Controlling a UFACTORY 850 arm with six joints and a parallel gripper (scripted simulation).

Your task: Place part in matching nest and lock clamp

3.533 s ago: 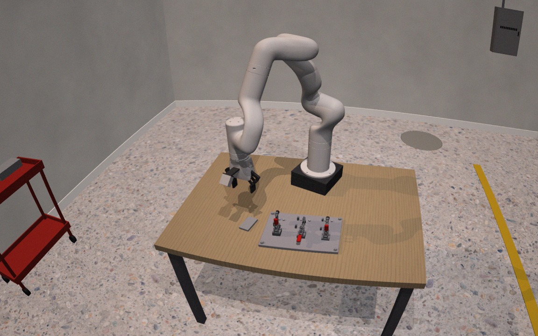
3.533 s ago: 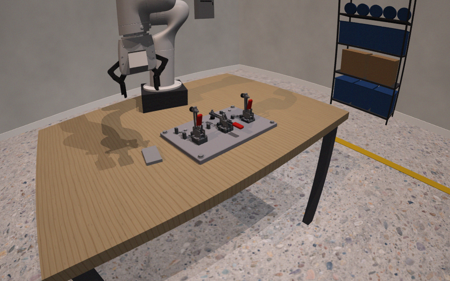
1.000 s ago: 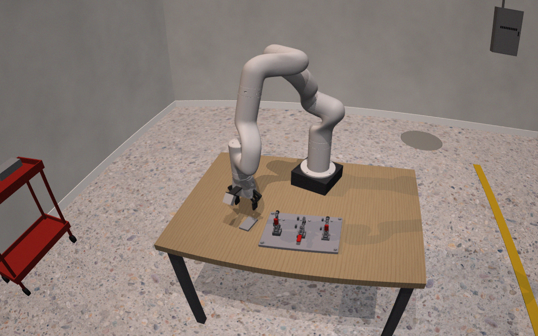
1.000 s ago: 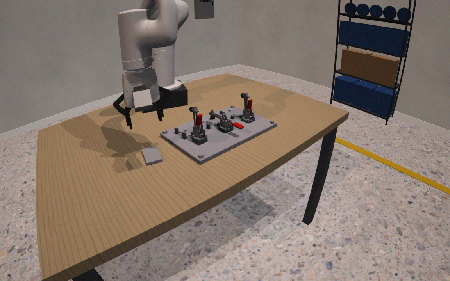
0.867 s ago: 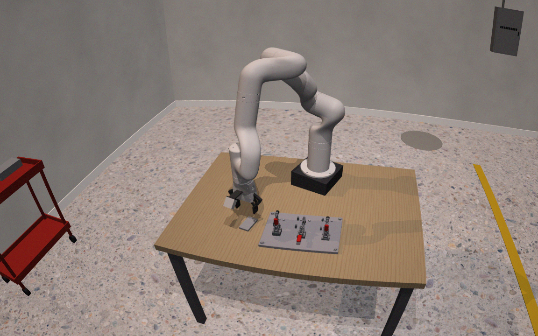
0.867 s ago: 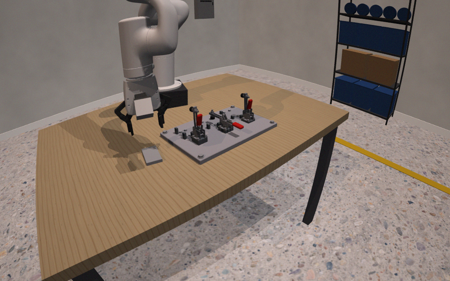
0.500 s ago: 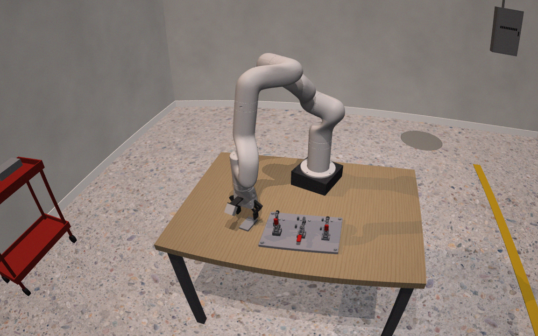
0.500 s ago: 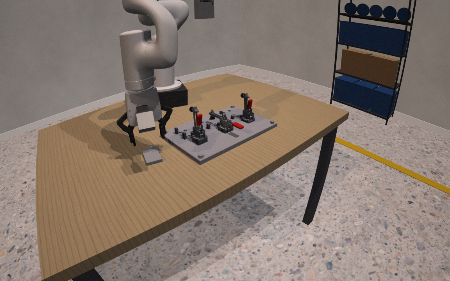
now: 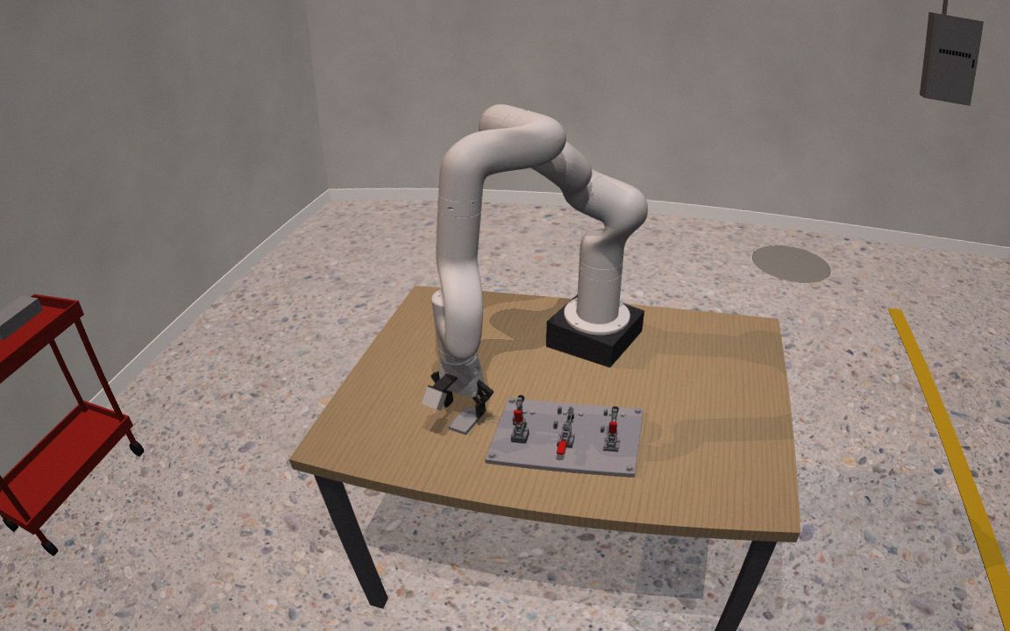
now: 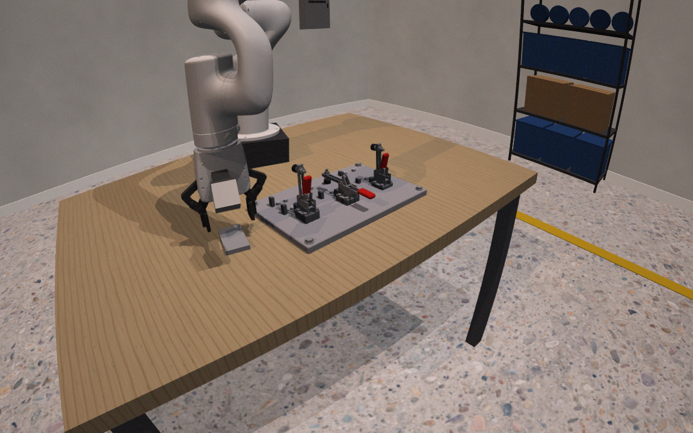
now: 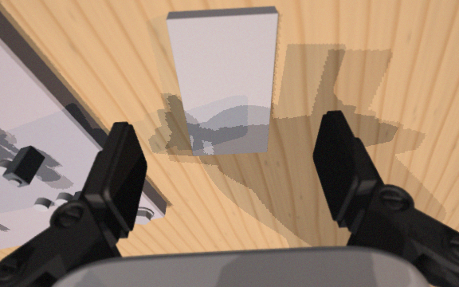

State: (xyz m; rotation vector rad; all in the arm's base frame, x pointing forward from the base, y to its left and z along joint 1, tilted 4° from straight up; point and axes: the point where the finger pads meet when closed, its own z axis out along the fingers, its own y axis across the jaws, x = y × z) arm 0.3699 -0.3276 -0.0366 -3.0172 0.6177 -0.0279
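Now: hand 50 mm above the flat grey part. Also, from my hand: grey fixture plate (60 mm ahead, 250 mm to the left, 40 mm below).
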